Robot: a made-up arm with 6 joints.
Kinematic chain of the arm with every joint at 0, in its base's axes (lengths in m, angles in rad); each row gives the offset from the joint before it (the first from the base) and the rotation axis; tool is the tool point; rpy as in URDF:
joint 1: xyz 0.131 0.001 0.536 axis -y
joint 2: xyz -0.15 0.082 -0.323 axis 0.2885 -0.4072 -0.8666
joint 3: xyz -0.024 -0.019 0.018 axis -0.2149 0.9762 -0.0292
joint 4: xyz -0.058 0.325 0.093 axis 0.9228 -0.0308 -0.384
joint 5: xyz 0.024 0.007 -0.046 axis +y
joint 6: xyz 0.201 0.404 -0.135 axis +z
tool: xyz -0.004 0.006 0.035 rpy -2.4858 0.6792 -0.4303
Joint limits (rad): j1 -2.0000..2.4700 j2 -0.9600..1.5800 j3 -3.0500..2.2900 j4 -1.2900..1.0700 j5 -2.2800..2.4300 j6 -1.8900..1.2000
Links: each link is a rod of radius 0.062 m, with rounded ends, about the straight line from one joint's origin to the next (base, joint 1, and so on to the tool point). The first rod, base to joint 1, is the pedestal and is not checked.
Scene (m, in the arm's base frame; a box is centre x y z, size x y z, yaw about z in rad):
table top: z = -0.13
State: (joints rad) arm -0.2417 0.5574 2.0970 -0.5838 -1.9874 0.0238
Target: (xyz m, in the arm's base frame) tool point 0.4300 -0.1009 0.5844
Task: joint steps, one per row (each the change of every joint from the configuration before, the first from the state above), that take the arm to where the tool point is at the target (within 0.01 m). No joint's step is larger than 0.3 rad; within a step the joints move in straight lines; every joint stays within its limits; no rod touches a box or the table.
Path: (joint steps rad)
1: -0.0052 0.1181 -0.1746 0.2576 -0.0056 0.0032
2: -0.0052 0.1181 -0.1747 0.2576 -0.0057 0.0031
3: -0.0052 0.1181 -0.1746 0.2575 -0.0056 0.0032
4: -0.0052 0.1181 -0.1746 0.2576 -0.0057 0.0032
5: -0.0053 0.1181 -0.1747 0.2576 -0.0056 0.0031
6: -0.0052 0.1181 -0.1746 0.2576 -0.0057 0.0032

